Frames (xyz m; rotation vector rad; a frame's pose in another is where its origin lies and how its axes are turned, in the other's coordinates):
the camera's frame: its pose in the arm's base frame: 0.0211 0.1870 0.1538 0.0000 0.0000 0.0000
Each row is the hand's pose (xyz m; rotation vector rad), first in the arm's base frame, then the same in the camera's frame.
Working: the arm's base frame: its pose in the camera's frame: -0.0211 -0.1870 -0.1538 0.0000 0.0000 0.0000

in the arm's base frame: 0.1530 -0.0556 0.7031 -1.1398 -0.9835 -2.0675
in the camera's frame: 0.1319 -0.2426 0.5493 -1.1398 -0.9835 -2.0675
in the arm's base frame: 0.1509 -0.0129 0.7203 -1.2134 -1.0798 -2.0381
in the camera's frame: 0.1298 -0.1999 0.5665 -1.2134 -1.0798 -2.0381
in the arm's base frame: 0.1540 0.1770 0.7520 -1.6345 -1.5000 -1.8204
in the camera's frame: 0.1329 -0.0100 0.5982 -1.6345 -1.5000 -1.8204
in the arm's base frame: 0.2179 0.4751 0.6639 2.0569 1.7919 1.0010
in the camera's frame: 0.1968 0.2881 0.5101 2.0569 1.7919 1.0010
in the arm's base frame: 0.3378 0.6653 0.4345 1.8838 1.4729 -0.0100
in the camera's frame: 0.3167 0.4783 0.2807 1.8838 1.4729 -0.0100
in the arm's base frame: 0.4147 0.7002 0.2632 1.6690 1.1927 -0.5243
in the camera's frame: 0.3936 0.5132 0.1094 1.6690 1.1927 -0.5243
